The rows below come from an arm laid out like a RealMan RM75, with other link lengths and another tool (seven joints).
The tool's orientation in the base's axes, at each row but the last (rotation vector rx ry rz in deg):
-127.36 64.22 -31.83
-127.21 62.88 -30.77
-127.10 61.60 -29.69
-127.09 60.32 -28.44
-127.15 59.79 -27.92
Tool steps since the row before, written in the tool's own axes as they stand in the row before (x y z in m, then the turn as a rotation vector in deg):
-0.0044 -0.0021 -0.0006 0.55 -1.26 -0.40
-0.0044 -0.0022 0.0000 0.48 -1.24 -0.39
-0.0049 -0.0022 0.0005 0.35 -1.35 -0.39
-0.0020 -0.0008 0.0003 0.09 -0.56 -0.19
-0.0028 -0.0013 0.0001 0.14 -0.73 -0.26
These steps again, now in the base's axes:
-0.0016 0.0044 0.0014 0.80 0.02 1.19
-0.0013 0.0046 0.0011 0.76 0.08 1.16
-0.0014 0.0052 0.0007 0.74 0.23 1.22
-0.0006 0.0021 0.0002 0.26 0.13 0.52
-0.0010 0.0029 0.0006 0.34 0.15 0.69

